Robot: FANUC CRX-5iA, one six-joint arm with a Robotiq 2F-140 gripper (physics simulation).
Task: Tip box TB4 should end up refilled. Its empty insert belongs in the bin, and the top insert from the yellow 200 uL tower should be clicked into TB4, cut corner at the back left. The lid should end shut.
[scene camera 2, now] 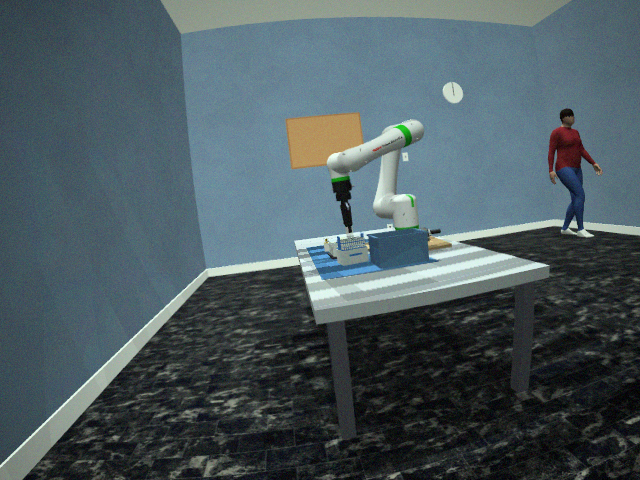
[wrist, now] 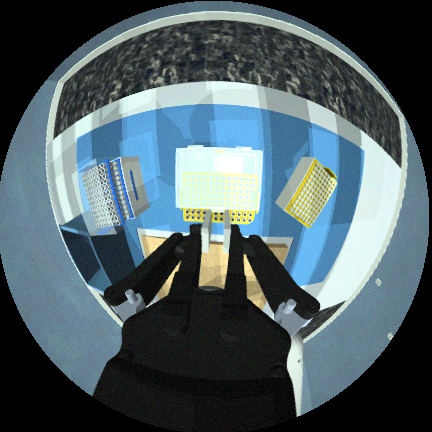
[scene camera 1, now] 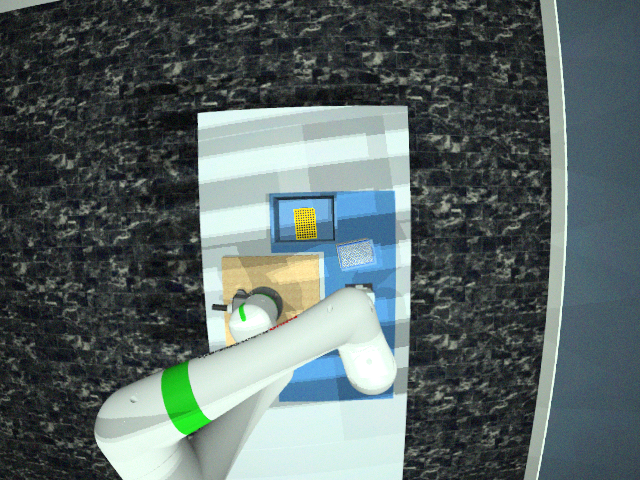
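Observation:
TB4 (wrist: 218, 165) is in the middle of the wrist view, with a clear lid (wrist: 200, 159) over much of it. A yellow insert (wrist: 192, 216) shows through the lid and past its lower edge. The lid's exact angle is hard to tell. My gripper (wrist: 217, 218) (scene camera 2: 349, 230) points down at that edge; its fingers stand a narrow gap apart, with nothing visible between them. The arm hides it in scene camera 1. The yellow tower (wrist: 312, 194) stands right of TB4 in the wrist view. A yellow insert with dark holes (scene camera 1: 305, 223) lies in the blue bin (scene camera 1: 273, 222) (scene camera 2: 399, 250).
A blue-and-white tip tower (scene camera 1: 355, 254) (scene camera 2: 352, 253) (wrist: 112, 192) stands between the bin and TB4, on the blue mat (scene camera 1: 367, 214). The robot base stands on a wooden board (scene camera 1: 268, 268). The arm (scene camera 1: 273, 356) crosses over the mat. A person (scene camera 2: 568, 149) stands far behind the table.

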